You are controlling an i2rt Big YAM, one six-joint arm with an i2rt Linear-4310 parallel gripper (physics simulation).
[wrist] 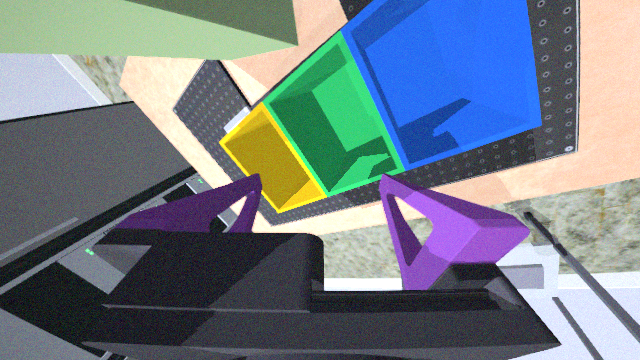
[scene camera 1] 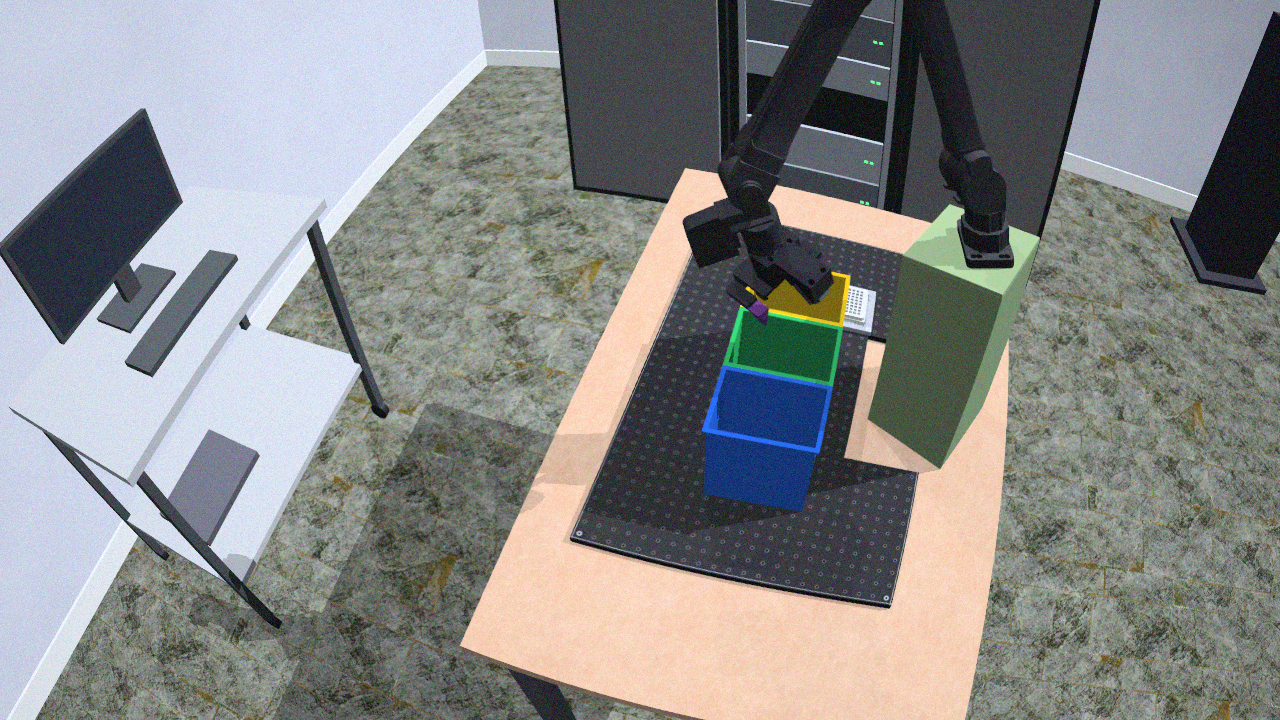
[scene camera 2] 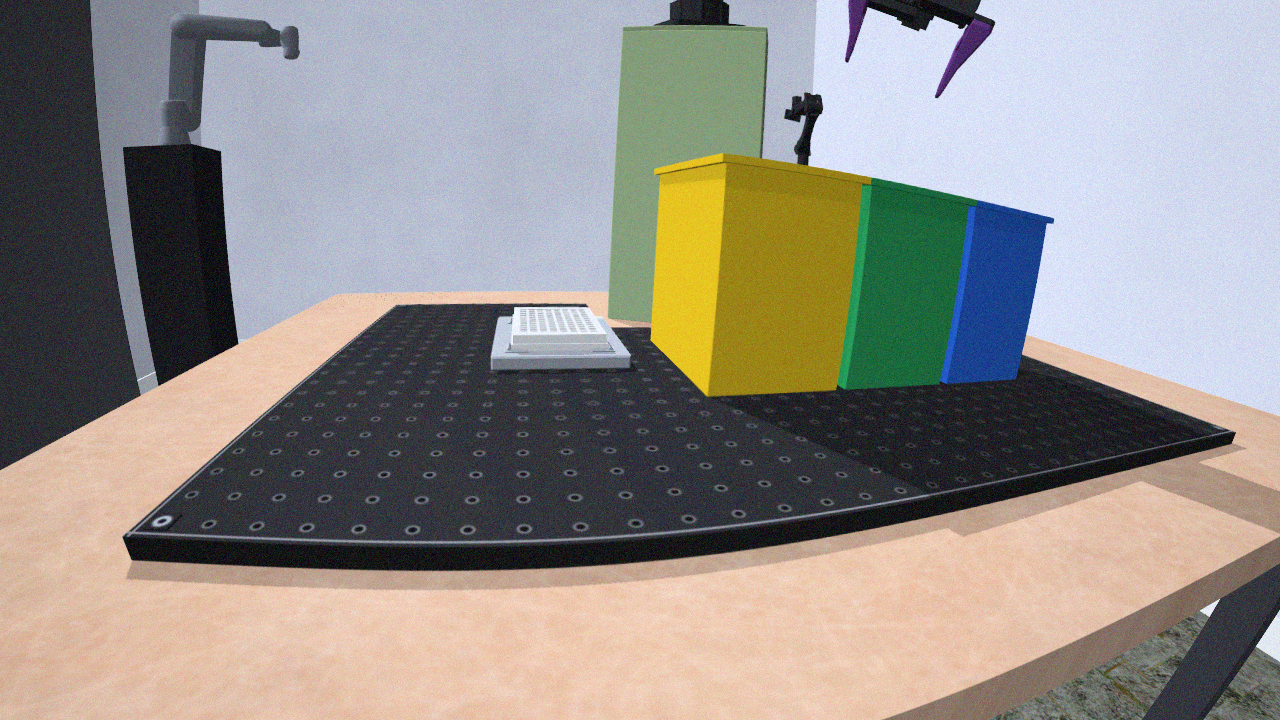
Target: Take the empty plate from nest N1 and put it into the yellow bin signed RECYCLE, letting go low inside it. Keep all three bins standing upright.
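Seen in the pictures: gripper, fingertip midpoint: (wrist: 320,180) (scene camera 1: 784,300) (scene camera 2: 891,78); arm's base at its link origin: (scene camera 1: 985,246) (scene camera 2: 699,35).
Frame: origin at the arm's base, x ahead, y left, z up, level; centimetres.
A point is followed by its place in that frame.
Observation:
The white plate with a grid of wells (scene camera 1: 856,302) {x 17.2, y -23.7, z -38.9 cm} (scene camera 2: 558,325) {x 23.1, y -24.4, z -39.0 cm} sits flat in a light grey nest (scene camera 2: 560,362) {x 29.2, y -25.5, z -40.8 cm} on the black board. No N1 label is readable. A sliver of white shows beside the yellow bin in the wrist view. The yellow bin (scene camera 1: 828,309) {x 23.9, y -14.1, z -32.2 cm} (scene camera 2: 778,286) {x 38.6, y -11.2, z -32.8 cm} (wrist: 270,155) {x 27.9, y -14.6, z -31.7 cm} stands upright next to the nest; no RECYCLE sign is readable. The green bin (scene camera 1: 792,347) {x 30.5, y -1.8, z -30.0 cm} (scene camera 2: 905,286) {x 40.2, y 1.8, z -32.1 cm} (wrist: 327,120) {x 30.3, y -1.8, z -40.4 cm} and the blue bin (scene camera 1: 760,470) {x 34.0, y 22.7, z -31.4 cm} (scene camera 2: 998,295) {x 42.0, y 15.2, z -32.2 cm} (wrist: 450,65) {x 36.4, y 21.8, z -41.2 cm} stand upright in line with it. My gripper (scene camera 2: 892,78) {x 33.0, y 5.5, z -11.9 cm} (wrist: 320,180) {x 33.0, y 5.5, z -11.9 cm} is open and empty, above the bins' rims.
A tall green pedestal (scene camera 1: 939,358) {x 5.8, y 8.4, z -17.8 cm} (scene camera 2: 689,161) {x 9.5, y -5.1, z -20.9 cm} carries the arm's base beside the bins. The black perforated board (scene camera 1: 662,501) {x 49.3, y 23.8, z -41.4 cm} (scene camera 2: 402,447) {x 42.0, y -38.0, z -41.4 cm} lies on the wooden table (scene camera 1: 716,653) {x 36.6, y 51.1, z -42.7 cm} (scene camera 2: 447,635) {x 55.8, y -36.1, z -42.7 cm}. Server racks (scene camera 1: 640,98) stand behind, and a white desk (scene camera 1: 268,214) with a monitor (scene camera 1: 89,223) stands apart.

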